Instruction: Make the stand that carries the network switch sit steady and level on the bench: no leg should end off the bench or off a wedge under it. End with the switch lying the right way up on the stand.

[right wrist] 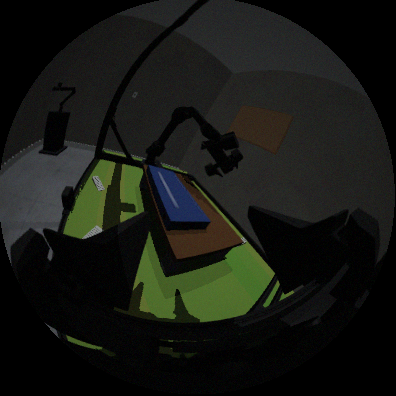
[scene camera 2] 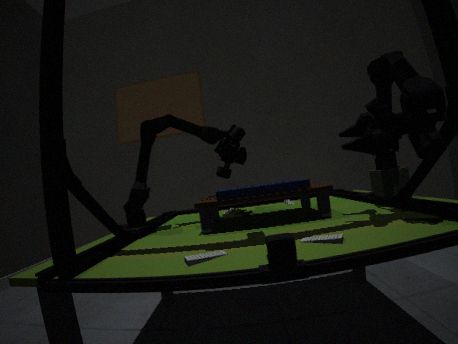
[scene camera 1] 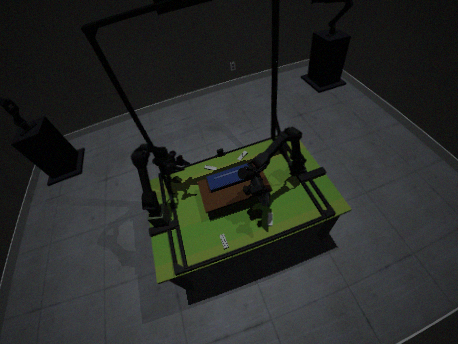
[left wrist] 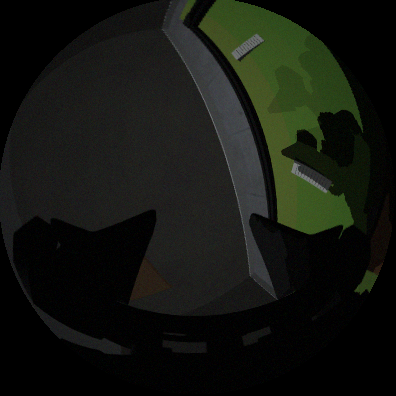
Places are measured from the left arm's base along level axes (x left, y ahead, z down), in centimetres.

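Pixels of known places: left gripper, between the fingertips: [right wrist: 229,171] [scene camera 2: 230,165] [scene camera 1: 266,206] [left wrist: 204,217]; right gripper, between the fingertips: [right wrist: 199,214] [scene camera 2: 340,141] [scene camera 1: 187,166]; left arm's base, origin of its link: [right wrist: 148,162] [scene camera 2: 136,226] [scene camera 1: 297,166]; right arm's base, origin of its link: [scene camera 2: 387,168] [scene camera 1: 155,211].
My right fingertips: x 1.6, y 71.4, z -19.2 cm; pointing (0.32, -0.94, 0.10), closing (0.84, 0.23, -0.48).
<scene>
Ahead of a thing's pixels: the offset from my right fingertips to its top centre. "spot": to the spot under its first point. Level surfaces: height alone.
The blue switch {spot: dx +7.3, dy -18.8, dz +9.7 cm} [scene camera 1: 220,180] [scene camera 2: 262,189] [right wrist: 182,202] lies flat on the brown stand [scene camera 1: 220,201] [right wrist: 215,240], towards one long edge. Stand legs show in scene camera 2; I cannot tell whether all touch the bench. White ribbed wedges lie loose: two on one side of the stand, one wedge {dx -14.4, dy -10.9, dz +21.4 cm} [scene camera 1: 210,168] [scene camera 2: 322,239] and another wedge {dx -21.2, dy -35.4, dz +21.4 cm} [scene camera 1: 242,155] [scene camera 2: 205,257]; two on the other, one wedge {dx +42.0, dy -16.4, dz +21.4 cm} [scene camera 1: 224,241] [left wrist: 247,47] and another wedge {dx +32.4, dy -45.5, dz +21.4 cm} [scene camera 1: 270,219] [left wrist: 312,177]. My left gripper [scene camera 2: 233,165] [left wrist: 204,217] is open and empty above the stand. My right gripper [scene camera 2: 342,140] [right wrist: 199,214] is open and empty, raised beside it.
The green bench {dz +22.6 cm} [scene camera 1: 192,240] [scene camera 2: 145,260] has dark rails [scene camera 1: 260,242] along its edges. A small dark camera block [scene camera 2: 281,252] stands at one edge. Black uprights [scene camera 1: 274,75] [scene camera 2: 51,125] rise at the bench. Arm shadows darken parts of the bench.
</scene>
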